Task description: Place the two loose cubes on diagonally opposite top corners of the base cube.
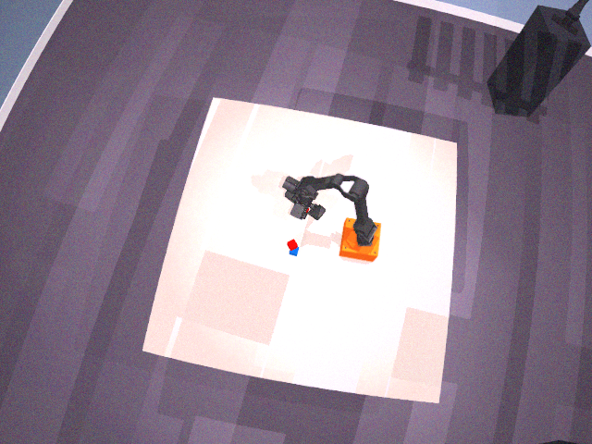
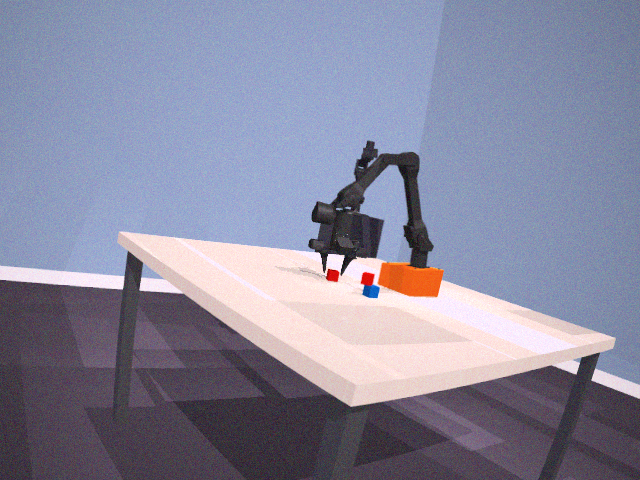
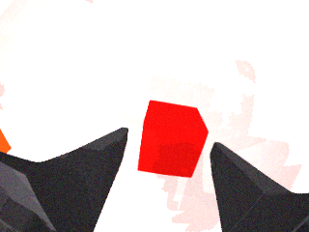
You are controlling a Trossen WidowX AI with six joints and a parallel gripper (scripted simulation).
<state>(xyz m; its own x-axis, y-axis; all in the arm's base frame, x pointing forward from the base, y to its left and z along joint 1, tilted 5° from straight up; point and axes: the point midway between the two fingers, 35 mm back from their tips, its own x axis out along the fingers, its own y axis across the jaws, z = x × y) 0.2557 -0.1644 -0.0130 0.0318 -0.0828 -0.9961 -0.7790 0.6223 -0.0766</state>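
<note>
The blue cube lies 190 mm to the left of my gripper tip and 50 mm ahead of it.
</note>
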